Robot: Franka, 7 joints.
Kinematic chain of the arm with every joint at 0, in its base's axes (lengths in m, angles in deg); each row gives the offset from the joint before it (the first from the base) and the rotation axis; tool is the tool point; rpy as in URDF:
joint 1: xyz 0 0 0.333 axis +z
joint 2: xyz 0 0 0 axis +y
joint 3: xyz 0 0 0.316 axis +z
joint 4: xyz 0.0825 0 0 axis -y
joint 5: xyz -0.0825 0 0.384 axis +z
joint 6: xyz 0 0 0 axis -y
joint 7: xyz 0.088 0 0 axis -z
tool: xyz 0 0 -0.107 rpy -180 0 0
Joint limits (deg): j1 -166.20..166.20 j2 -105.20..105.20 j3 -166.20..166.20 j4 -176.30..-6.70 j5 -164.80..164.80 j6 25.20..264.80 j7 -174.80..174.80
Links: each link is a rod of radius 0.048 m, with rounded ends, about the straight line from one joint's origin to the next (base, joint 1, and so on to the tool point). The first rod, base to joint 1, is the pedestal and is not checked.
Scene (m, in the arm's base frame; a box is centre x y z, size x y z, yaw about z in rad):
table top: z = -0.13
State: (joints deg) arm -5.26 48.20 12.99 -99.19 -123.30 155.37 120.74
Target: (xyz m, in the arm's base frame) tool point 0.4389 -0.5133 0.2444
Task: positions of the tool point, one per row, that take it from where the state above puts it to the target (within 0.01 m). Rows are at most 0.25 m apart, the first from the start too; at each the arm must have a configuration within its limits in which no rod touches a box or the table.
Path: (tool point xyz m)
1: 0.6344 -0.1154 0.1309
2: 0.5722 -0.3315 0.1813
3: 0.4389 -0.5133 0.2445

